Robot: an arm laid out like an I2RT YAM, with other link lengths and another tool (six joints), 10 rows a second.
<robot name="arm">
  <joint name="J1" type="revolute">
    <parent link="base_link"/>
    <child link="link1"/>
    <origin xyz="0 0 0.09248"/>
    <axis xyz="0 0 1"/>
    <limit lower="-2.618" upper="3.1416"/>
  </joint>
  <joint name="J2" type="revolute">
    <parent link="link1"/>
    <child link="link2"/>
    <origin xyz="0.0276 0.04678 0.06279" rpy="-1.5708 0 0"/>
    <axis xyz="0 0 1"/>
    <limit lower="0" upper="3.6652"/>
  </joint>
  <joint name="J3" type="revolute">
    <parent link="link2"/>
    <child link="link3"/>
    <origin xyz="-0.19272 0 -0.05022" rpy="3.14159 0 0"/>
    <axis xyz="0 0 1"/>
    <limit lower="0" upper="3.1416"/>
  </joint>
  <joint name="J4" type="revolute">
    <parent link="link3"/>
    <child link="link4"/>
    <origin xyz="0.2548 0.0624 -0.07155"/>
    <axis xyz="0 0 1"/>
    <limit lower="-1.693" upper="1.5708"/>
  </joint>
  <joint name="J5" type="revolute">
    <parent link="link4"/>
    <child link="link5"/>
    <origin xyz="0.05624 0.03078 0.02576" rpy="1.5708 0 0"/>
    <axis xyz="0 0 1"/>
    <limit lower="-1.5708" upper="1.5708"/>
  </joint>
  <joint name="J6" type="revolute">
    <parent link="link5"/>
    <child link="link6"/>
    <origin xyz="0.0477 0 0.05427" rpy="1.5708 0 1.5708"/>
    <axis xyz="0 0 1"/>
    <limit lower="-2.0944" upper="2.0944"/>
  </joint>
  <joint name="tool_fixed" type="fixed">
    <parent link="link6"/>
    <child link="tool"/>
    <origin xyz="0.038 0.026 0.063" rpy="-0.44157 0 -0.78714"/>
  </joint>
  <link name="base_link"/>
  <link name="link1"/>
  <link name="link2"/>
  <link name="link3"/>
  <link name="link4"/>
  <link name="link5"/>
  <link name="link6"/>
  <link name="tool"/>
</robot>
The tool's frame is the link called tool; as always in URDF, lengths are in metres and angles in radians.
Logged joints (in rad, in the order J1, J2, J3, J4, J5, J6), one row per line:
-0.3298 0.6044 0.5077 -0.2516 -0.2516 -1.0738
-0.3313 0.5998 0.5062 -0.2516 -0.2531 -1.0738
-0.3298 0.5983 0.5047 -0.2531 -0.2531 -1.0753
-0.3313 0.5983 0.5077 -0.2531 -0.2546 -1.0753
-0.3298 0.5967 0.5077 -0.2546 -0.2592 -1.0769
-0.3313 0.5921 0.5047 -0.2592 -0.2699 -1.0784
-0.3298 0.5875 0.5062 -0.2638 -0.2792 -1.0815
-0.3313 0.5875 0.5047 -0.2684 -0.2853 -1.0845
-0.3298 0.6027 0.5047 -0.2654 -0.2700 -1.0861
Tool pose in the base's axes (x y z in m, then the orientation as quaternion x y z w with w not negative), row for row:
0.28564 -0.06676 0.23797 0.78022 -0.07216 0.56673 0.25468
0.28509 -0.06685 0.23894 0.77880 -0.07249 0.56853 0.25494
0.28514 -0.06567 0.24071 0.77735 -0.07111 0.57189 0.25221
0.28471 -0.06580 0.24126 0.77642 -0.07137 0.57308 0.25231
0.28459 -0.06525 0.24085 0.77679 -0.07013 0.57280 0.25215
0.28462 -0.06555 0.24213 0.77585 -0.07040 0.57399 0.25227
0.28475 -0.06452 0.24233 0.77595 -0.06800 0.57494 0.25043
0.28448 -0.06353 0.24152 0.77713 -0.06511 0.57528 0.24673
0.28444 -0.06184 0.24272 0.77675 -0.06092 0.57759 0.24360
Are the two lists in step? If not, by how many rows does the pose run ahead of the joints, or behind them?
The pose runs 2 rows behind the joints: the pose in row i belongs to the joints in row i - 2.
